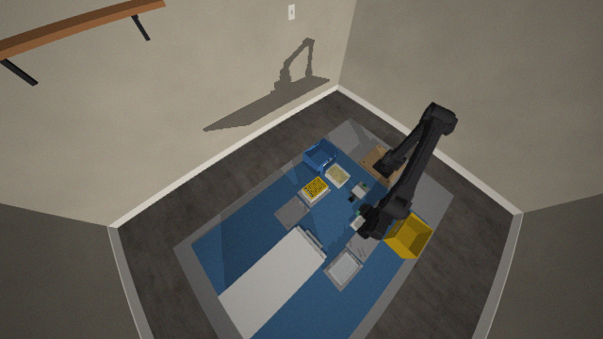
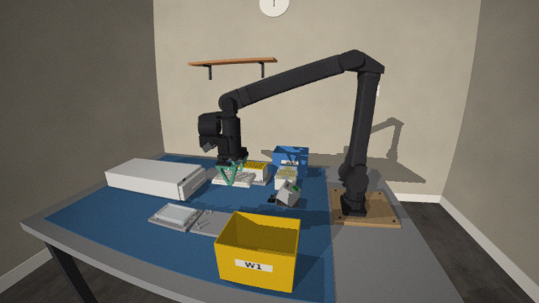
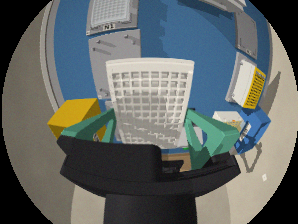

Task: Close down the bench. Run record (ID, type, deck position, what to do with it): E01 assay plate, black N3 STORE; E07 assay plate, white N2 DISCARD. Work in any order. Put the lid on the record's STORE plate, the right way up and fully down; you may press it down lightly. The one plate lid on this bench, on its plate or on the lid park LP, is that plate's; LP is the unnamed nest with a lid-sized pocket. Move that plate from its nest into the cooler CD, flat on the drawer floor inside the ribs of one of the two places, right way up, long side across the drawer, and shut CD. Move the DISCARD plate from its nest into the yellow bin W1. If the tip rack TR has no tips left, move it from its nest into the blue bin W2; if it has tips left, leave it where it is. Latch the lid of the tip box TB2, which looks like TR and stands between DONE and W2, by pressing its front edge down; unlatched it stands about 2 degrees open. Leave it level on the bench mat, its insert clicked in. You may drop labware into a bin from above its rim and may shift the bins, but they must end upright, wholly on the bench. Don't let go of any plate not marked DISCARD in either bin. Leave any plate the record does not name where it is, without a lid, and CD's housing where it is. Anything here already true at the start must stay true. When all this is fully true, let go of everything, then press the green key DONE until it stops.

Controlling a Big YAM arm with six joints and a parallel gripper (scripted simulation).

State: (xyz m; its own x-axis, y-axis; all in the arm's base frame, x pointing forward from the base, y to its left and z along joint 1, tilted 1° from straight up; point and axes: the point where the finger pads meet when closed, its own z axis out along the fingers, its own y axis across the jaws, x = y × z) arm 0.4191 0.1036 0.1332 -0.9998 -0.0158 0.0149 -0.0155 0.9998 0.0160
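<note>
Now: hand 190 mm past the green DONE key, 120 mm to the left of it and 80 mm above it. Also, from my hand: grey lid park nest 140 mm below, 140 mm behind, 60 mm to the left; done key block 170 mm behind, 120 mm to the right, 90 mm below; white plate right at my hand.
</note>
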